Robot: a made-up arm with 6 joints.
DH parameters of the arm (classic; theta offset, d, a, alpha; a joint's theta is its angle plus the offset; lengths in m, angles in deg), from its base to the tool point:
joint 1: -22.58 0 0.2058 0
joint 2: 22.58 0.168 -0.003 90
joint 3: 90 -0.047 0.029 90
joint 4: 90 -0.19 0.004 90
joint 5: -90 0.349 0.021 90
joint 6: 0 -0.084 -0.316 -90
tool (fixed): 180 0.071 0 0
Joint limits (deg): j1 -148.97..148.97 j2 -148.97..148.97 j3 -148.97..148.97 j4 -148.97..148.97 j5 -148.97..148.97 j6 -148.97..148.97
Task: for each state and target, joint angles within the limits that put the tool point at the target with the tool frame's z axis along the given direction. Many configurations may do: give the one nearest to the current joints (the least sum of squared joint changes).
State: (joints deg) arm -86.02 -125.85 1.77 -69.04 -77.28 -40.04
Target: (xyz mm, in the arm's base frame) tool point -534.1 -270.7 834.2 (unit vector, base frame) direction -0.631 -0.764 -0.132
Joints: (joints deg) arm -122.51 -127.59 -23.53 -31.79 -65.44 -79.87
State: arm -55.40 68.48 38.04 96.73 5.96 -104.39
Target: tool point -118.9 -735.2 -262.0 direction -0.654 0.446 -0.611
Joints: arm -67.05 71.21 52.19 99.12 -2.37 -120.29
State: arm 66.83 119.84 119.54 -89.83 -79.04 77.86
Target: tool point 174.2 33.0 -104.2 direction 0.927 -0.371 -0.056
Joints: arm 69.13 105.18 117.87 -95.10 -65.98 78.55
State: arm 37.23 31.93 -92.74 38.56 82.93 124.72
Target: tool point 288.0 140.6 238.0 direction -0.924 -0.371 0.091
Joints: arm 65.56 32.88 -77.75 31.95 100.96 133.47
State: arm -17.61 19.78 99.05 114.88 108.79 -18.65
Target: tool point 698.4 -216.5 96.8 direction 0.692 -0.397 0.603
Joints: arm 18.90 4.45 148.97 145.18 138.02 7.63
